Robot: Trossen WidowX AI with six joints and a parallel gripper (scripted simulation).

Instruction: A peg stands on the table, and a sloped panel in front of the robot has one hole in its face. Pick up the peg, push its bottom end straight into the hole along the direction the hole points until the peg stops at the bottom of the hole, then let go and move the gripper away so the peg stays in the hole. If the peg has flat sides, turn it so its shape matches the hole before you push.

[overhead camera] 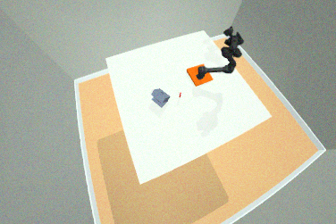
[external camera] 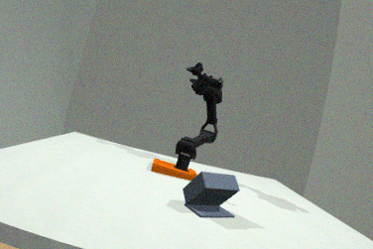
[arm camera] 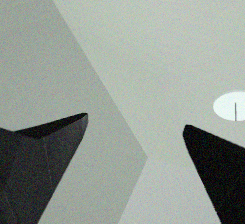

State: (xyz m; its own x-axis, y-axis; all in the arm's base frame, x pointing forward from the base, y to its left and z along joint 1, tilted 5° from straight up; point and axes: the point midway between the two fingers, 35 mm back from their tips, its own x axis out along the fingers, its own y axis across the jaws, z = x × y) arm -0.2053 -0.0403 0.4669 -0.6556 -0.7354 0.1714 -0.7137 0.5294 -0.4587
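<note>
Right now my gripper tip is 540 mm short of the red peg, 430 mm above it and 120 mm to the right of it. Also, from my gripper tip: grey-blue sloped panel (710 mm ahead, 420 mm below, 50 mm to the left); then thin flat foot plate (720 mm ahead, 480 mm below, 60 mm to the left).
</note>
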